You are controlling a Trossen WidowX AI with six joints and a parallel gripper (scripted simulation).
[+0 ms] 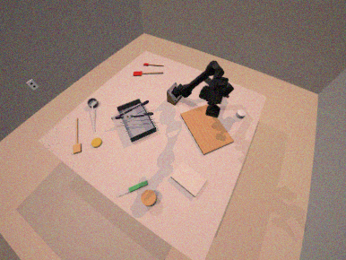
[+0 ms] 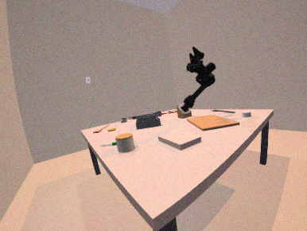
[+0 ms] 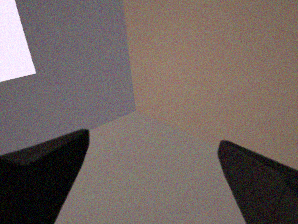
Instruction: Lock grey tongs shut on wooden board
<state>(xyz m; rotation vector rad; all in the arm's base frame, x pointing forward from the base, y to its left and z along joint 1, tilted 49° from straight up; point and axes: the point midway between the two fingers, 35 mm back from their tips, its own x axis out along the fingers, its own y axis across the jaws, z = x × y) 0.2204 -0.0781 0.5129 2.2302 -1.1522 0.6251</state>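
Right now the roasting tin is 30 mm ahead of my gripper tip, 490 mm to the right of it and 440 mm below it. Round my gripper tip: wooden board: 150 mm behind, 20 mm to the right, 460 mm below; green-handled tool: 450 mm ahead, 250 mm to the right, 460 mm below; white block: 240 mm ahead, 20 mm to the left, 460 mm below.
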